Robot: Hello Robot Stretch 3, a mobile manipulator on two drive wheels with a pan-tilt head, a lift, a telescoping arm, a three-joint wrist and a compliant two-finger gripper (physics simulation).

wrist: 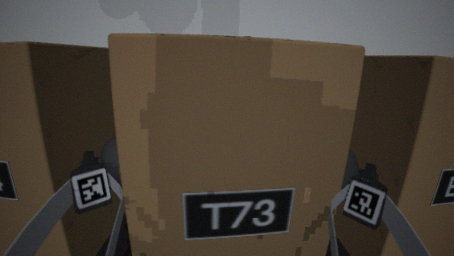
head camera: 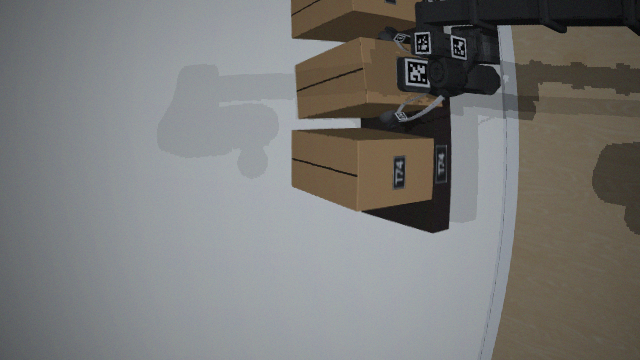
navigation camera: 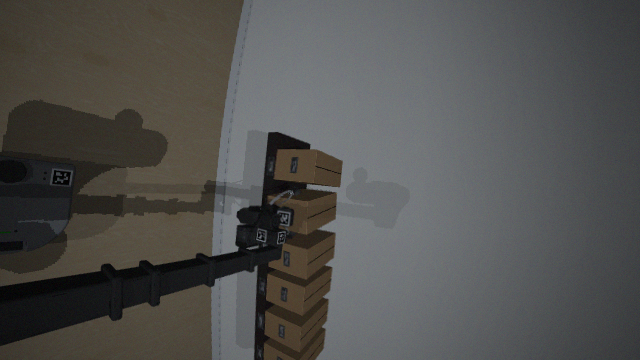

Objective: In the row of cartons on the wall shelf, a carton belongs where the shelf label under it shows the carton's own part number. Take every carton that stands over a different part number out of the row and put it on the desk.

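The head camera gives me a sight of my gripper [head camera: 384, 75]. In the wrist view, too, there is my gripper [wrist: 228, 162].
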